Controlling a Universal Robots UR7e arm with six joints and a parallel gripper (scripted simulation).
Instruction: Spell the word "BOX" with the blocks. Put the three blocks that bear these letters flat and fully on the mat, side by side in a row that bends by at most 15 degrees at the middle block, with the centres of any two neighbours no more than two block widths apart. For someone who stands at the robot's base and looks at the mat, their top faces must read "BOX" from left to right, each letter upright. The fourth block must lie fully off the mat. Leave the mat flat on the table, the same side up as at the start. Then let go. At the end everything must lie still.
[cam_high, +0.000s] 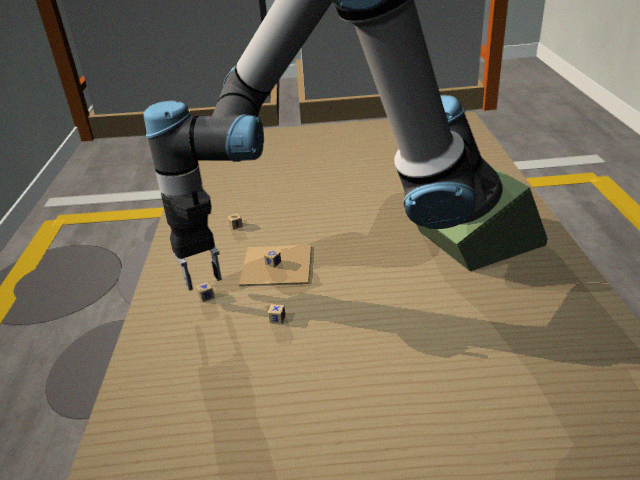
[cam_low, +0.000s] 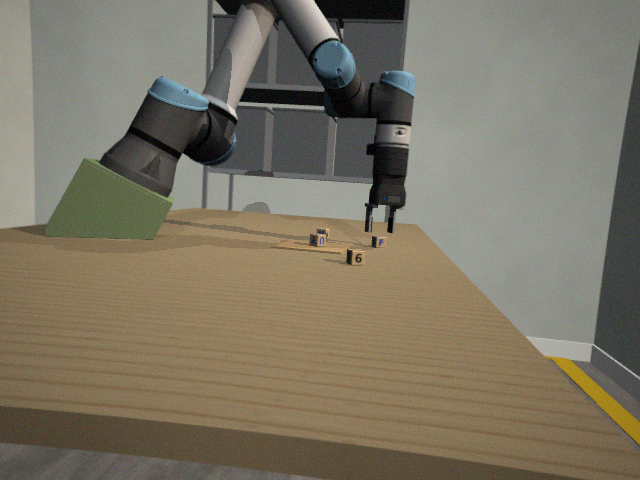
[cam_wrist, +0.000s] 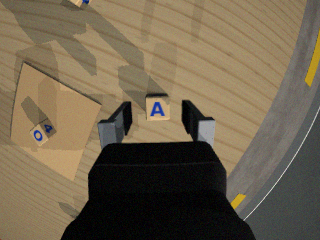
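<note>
Now: hand 40 mm above the B block. The rest, counted from my hand: X block 150 mm behind, 80 mm to the left, 40 mm below; O block 120 mm behind, 100 mm to the right, 40 mm below; mat 130 mm behind, 100 mm to the right, 50 mm below.
</note>
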